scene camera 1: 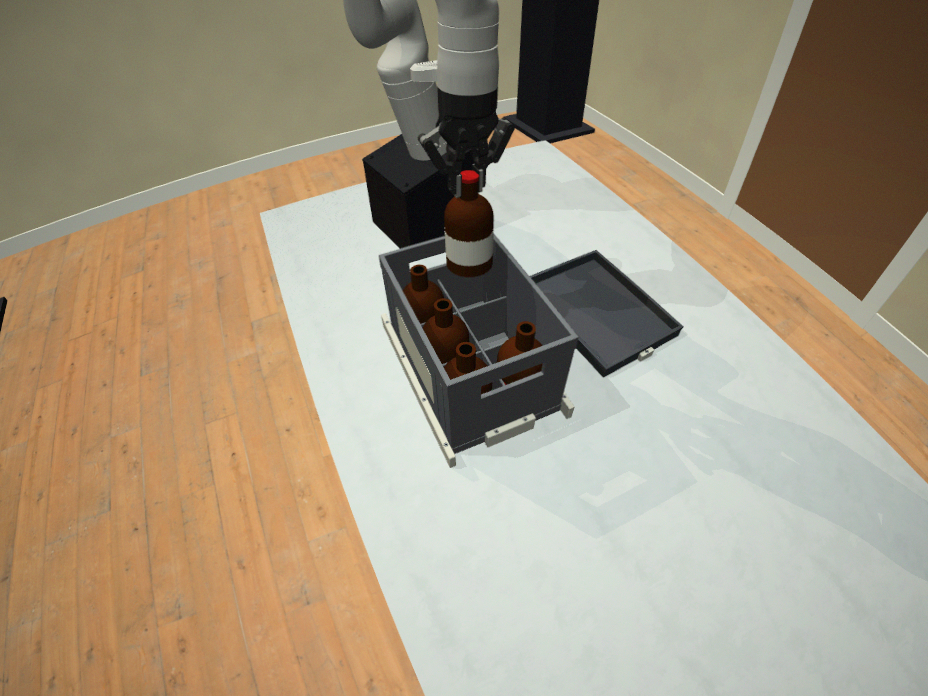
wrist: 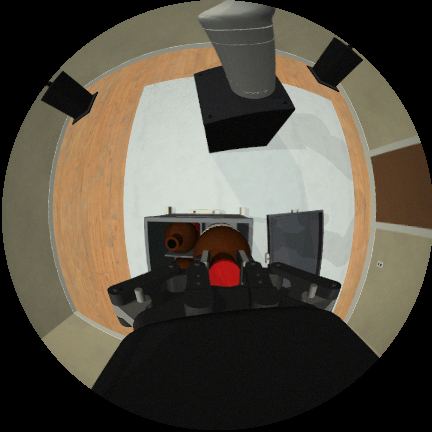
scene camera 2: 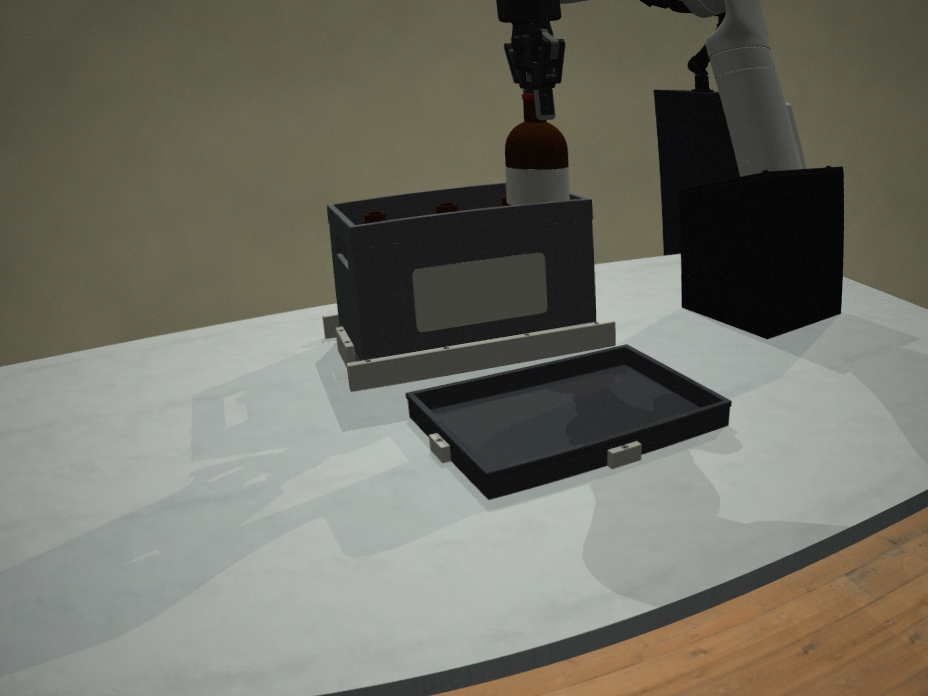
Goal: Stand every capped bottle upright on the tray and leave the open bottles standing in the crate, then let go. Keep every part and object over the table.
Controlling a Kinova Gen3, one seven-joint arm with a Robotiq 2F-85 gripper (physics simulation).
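Places are measured from the arm's base along level axes (x ahead, y left, z up), in centimetres.
Pixels of known places: gripper, fingertip midpoint: (scene camera 1: pixel 466 192) (wrist: pixel 222 258) (scene camera 2: pixel 540 119); arm's base at its link origin: (wrist: pixel 252 83) (scene camera 2: pixel 771 174).
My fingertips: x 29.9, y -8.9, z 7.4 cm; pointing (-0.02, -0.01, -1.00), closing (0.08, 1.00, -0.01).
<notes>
For each thing: its middle in the pictures, then the offset to it from my fingertips.
- brown bottle at the middle of its body: (scene camera 2: pixel 536 156) (wrist: pixel 221 253) (scene camera 1: pixel 469 221) dx +0.8, dy -0.1, dz -4.6 cm
- grey crate at the middle of its body: (scene camera 2: pixel 457 270) (scene camera 1: pixel 470 333) (wrist: pixel 201 273) dx +9.7, dy -5.2, dz -18.2 cm
- open bottle at the middle of its body: (scene camera 1: pixel 521 363) dx +18.6, dy -1.6, dz -18.4 cm
My gripper (scene camera 1: pixel 469 182) (scene camera 2: pixel 538 106) (wrist: pixel 222 258) is shut on the neck of a brown bottle (scene camera 1: pixel 469 217) (scene camera 2: pixel 536 149) (wrist: pixel 221 242) with a red cap and a white label. The bottle hangs upright over the base end of the grey crate (scene camera 1: pixel 513 408) (scene camera 2: pixel 382 292) (wrist: pixel 150 219); in the second scene view its lower part is hidden behind the crate's wall. In the first scene view, three open bottles (scene camera 1: pixel 422 295) (scene camera 1: pixel 446 333) (scene camera 1: pixel 464 363) stand in one row of the crate and another open bottle (scene camera 1: pixel 520 350) in the other row. The dark tray (scene camera 1: pixel 607 299) (scene camera 2: pixel 487 434) (wrist: pixel 295 235) lies flat and empty beside the crate.
Pale rails (scene camera 1: pixel 419 393) (scene camera 2: pixel 479 355) stand along the crate's foot. Small pale blocks (scene camera 1: pixel 646 352) (scene camera 2: pixel 624 454) touch the tray's outer edges. The arm's black base box (scene camera 1: pixel 404 198) (scene camera 2: pixel 760 247) (wrist: pixel 245 127) stands behind the crate. The crate's high wall lies between its compartments and the tray.
</notes>
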